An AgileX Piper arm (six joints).
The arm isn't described. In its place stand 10 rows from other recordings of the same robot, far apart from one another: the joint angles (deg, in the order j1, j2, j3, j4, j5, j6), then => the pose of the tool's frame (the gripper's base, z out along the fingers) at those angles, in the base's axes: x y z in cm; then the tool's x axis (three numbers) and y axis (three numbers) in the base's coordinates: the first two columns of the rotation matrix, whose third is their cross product.
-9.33 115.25 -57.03 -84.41 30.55 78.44 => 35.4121 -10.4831 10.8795 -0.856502 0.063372 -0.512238 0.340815 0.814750 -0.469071
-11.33 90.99 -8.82 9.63 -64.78 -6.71 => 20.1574 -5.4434 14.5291 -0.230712 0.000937 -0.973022 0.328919 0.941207 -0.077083
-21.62 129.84 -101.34 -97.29 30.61 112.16 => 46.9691 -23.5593 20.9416 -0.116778 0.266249 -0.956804 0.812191 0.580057 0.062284
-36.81 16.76 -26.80 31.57 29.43 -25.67 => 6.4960 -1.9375 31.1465 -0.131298 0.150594 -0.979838 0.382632 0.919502 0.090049
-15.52 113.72 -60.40 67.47 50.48 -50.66 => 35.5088 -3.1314 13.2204 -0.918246 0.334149 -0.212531 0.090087 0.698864 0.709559
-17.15 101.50 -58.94 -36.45 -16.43 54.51 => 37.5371 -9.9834 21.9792 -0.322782 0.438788 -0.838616 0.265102 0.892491 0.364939
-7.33 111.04 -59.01 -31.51 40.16 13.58 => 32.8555 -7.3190 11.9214 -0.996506 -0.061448 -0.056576 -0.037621 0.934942 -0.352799
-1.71 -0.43 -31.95 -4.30 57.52 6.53 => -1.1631 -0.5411 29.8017 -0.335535 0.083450 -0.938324 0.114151 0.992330 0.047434
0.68 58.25 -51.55 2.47 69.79 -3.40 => 16.4358 0.5631 31.1766 -0.946092 -0.055621 -0.319086 -0.066803 0.997473 0.024196
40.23 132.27 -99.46 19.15 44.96 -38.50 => 35.2206 32.5583 12.4673 -0.370036 -0.845358 -0.385283 -0.924617 0.375437 0.064272
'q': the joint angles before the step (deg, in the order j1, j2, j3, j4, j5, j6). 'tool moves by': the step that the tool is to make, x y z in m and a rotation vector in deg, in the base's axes. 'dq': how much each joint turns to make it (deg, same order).
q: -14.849, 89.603, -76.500, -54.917, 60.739, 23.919
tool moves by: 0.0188, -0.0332, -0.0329, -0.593, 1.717, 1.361
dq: -4.954, 6.271, -0.002, -2.729, -7.642, 0.798
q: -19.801, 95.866, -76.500, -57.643, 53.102, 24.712
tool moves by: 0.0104, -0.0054, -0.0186, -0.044, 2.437, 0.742
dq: -0.232, 3.231, -0.076, -1.398, -1.054, 0.481
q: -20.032, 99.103, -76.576, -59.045, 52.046, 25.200
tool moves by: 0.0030, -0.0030, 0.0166, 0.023, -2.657, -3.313
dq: -0.039, 0.446, -4.259, 1.487, 3.164, 0.495
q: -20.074, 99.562, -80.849, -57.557, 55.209, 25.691
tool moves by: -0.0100, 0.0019, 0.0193, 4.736, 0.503, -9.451
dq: 0.004, -0.012, -5.788, 6.789, 11.493, -1.619
